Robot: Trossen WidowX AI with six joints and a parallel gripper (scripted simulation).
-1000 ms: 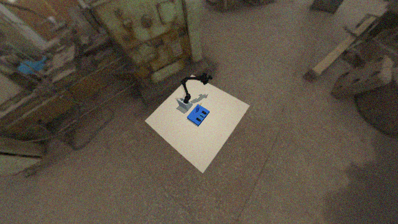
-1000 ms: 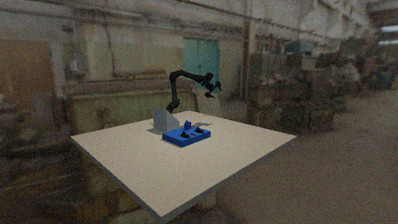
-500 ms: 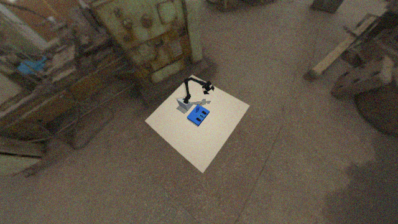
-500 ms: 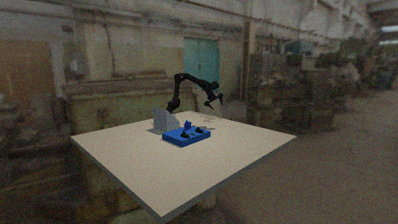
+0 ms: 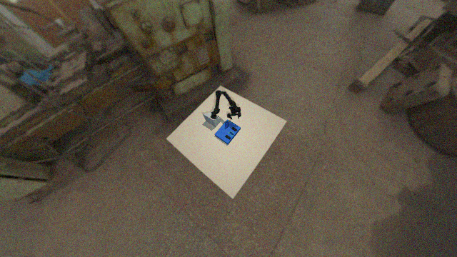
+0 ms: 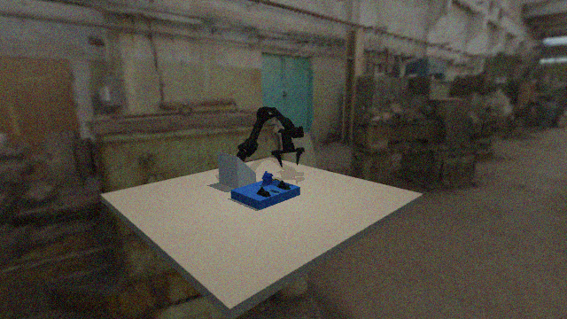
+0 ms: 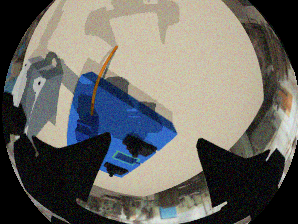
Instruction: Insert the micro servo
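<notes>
The blue robot deck lies 40 mm behind my gripper tip, 180 mm to the right of it and 120 mm below it.
</notes>
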